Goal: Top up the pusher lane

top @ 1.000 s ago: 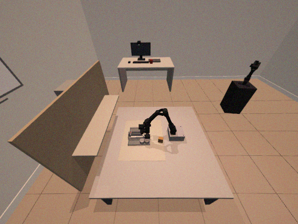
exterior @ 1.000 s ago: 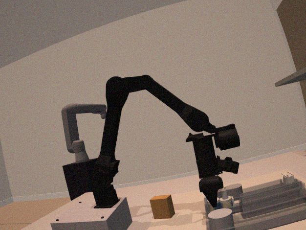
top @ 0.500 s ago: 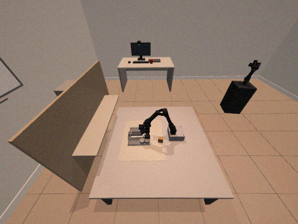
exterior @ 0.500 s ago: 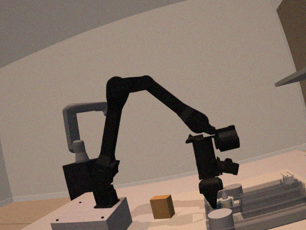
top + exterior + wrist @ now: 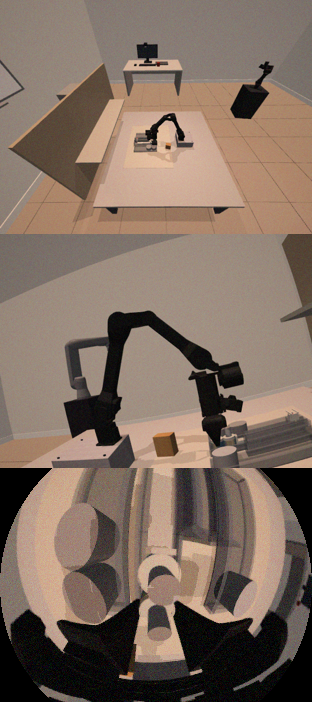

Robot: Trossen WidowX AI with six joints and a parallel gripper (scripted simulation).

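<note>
Right now my gripper tip is 140 mm short of the grey rack and 10 mm above it. From my gripper tip the other things lie so: orange-brown block 170 mm behind, 40 mm to the left, 10 mm above; then wooden shelf 500 mm ahead, 340 mm above, 70 mm to the left; then pusher plate 150 mm ahead, 20 mm above, 10 mm to the right.
</note>
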